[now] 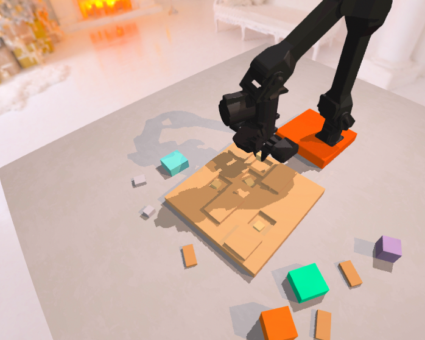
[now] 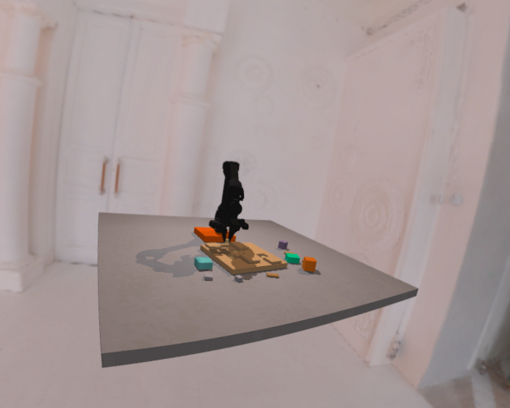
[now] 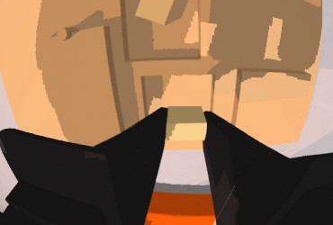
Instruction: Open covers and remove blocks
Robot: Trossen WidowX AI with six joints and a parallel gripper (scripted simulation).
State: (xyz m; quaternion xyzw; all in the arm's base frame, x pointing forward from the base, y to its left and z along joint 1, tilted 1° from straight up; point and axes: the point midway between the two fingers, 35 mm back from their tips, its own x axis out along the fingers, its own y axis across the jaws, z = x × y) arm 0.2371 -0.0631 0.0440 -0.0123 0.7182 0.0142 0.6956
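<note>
Right now the purple cube is 40 mm behind my gripper tip, 360 mm to the left of it and 30 mm below it. From my gripper tip the other things lie so: orange block (260 mm ahead, 310 mm to the left, 20 mm below); cyan block (180 mm ahead, 170 mm to the right, 30 mm below); green block (150 mm ahead, 300 mm to the left, 30 mm below).
</note>
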